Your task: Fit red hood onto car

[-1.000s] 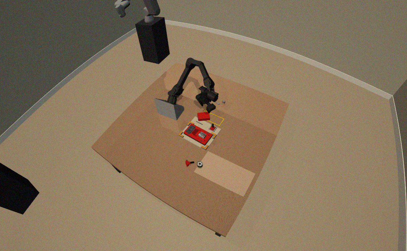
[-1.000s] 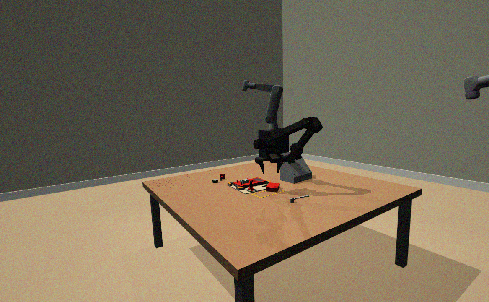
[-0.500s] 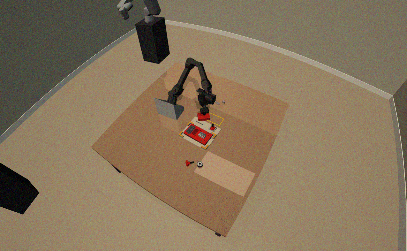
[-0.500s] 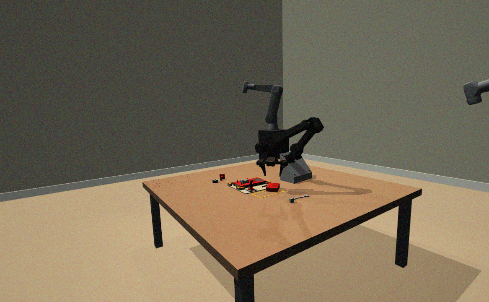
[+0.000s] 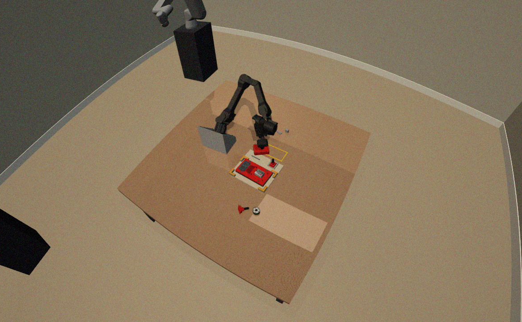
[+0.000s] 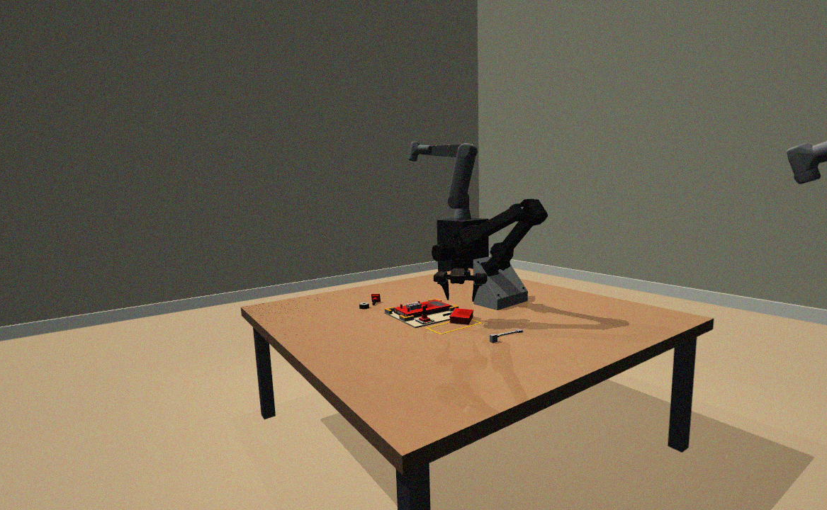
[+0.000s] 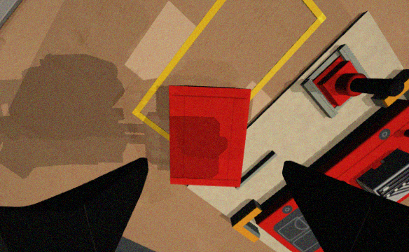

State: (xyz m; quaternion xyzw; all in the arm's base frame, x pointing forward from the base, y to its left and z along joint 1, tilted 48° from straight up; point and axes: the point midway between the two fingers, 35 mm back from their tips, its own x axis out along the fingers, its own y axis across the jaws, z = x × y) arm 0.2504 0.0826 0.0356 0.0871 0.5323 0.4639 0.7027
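The red hood is 60 mm below my gripper tip. The rest, counted from my gripper tip: round part: 400 mm to the right, 160 mm ahead, 70 mm below; then pale jig plate: 160 mm to the right, 60 mm below, 40 mm ahead.
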